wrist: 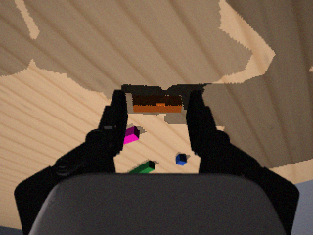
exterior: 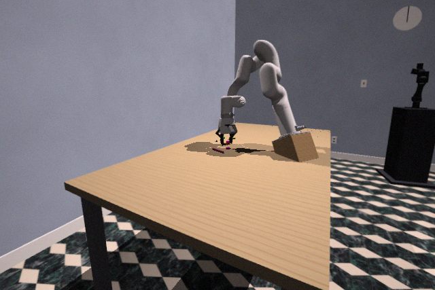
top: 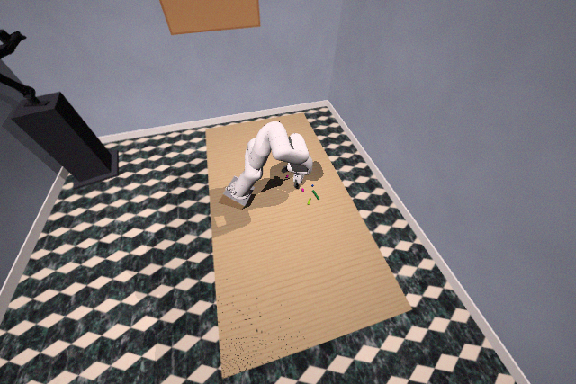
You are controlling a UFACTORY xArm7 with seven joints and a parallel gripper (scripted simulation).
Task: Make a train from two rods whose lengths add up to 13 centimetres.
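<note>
Now: the orange rod 20 mm below my hand. The rest, counted from my hand: blue rod: 80 mm ahead, 50 mm to the right, 20 mm below; green rod: 130 mm to the right, 60 mm ahead, 20 mm below; lime rod: 150 mm to the right, 20 mm below.
</note>
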